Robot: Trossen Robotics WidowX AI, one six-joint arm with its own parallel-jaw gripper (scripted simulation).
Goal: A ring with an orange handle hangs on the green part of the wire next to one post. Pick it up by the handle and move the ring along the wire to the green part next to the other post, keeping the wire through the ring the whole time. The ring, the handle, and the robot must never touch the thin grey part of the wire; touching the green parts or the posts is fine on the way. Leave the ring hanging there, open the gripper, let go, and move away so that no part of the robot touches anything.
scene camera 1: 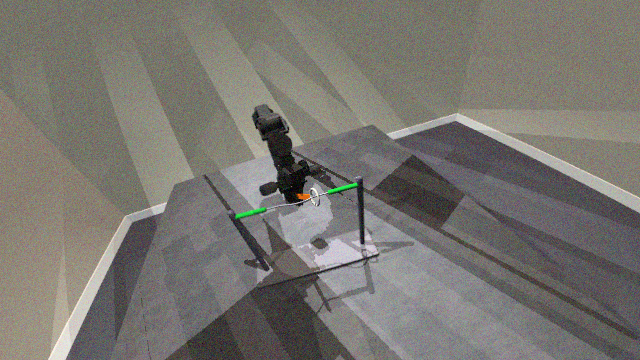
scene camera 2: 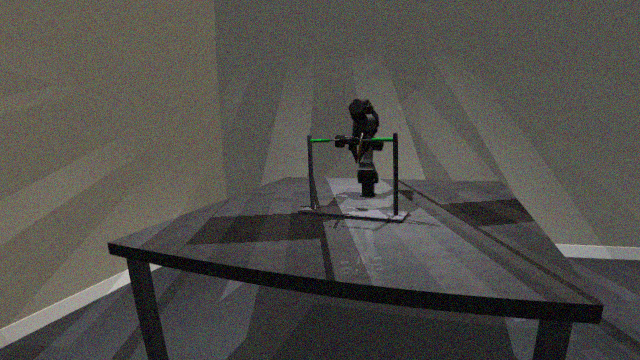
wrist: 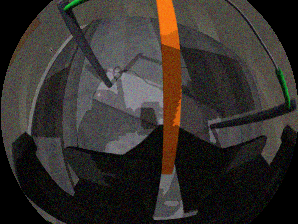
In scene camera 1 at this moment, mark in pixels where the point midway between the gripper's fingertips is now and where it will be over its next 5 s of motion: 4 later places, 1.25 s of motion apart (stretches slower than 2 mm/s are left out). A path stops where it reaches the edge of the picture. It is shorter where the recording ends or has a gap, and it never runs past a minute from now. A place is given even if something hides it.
My gripper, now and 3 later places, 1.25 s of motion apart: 300, 205; 332, 216; 338, 215; 329, 197
